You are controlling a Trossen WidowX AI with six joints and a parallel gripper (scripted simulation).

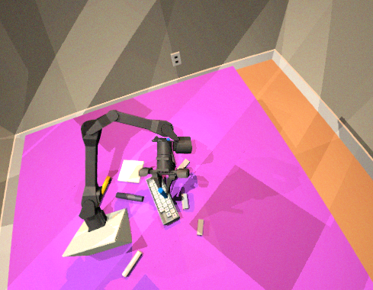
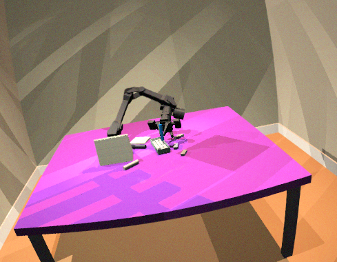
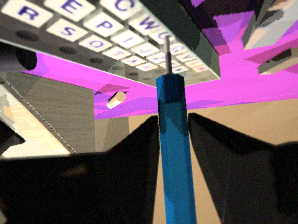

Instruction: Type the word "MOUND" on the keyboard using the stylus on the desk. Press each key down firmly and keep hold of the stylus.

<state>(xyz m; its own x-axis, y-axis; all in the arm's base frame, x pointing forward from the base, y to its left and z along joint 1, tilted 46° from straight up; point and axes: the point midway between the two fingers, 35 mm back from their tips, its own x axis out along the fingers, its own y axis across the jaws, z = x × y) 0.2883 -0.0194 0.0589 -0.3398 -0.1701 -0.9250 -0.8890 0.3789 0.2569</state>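
My gripper tip is now 7 cm to the left of the M key and 6 cm above it. Round my gripper tip: blue stylus: 1 cm below; notepad: 11 cm behind, 19 cm to the left, 7 cm below; stylus tip: 5 cm below.
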